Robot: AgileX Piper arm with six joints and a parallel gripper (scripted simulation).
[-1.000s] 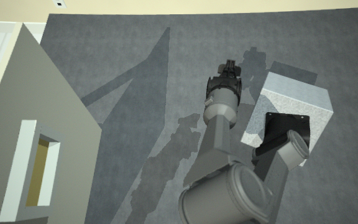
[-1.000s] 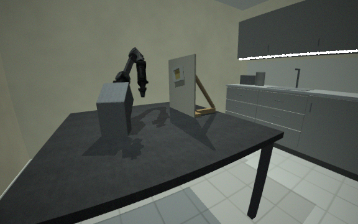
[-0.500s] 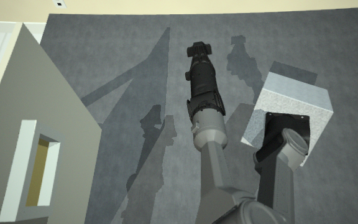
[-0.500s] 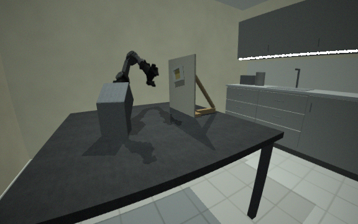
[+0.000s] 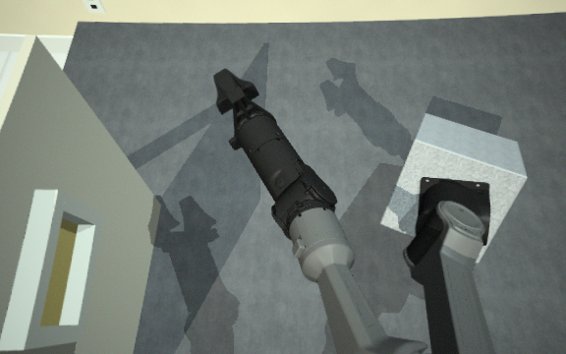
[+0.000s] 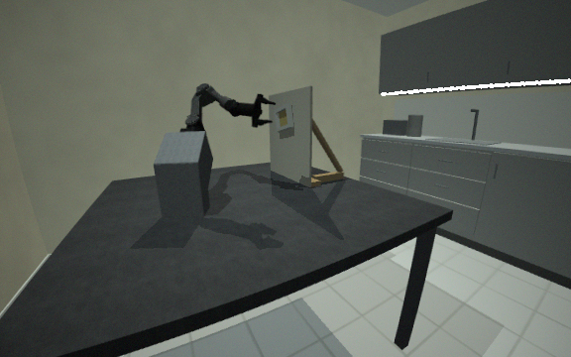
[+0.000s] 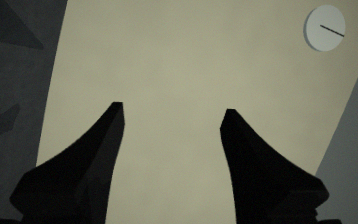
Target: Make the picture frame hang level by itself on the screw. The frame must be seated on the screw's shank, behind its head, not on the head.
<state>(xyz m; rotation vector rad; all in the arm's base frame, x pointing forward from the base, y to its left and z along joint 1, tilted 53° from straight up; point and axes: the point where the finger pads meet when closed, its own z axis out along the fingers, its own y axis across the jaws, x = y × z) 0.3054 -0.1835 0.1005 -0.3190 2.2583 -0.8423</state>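
The picture frame lies 13 cm ahead of my hand, 30 cm to the left of it and 2 cm below it. Also, from my hand: grey wall panel (15 cm ahead, 29 cm to the left, 12 cm below).
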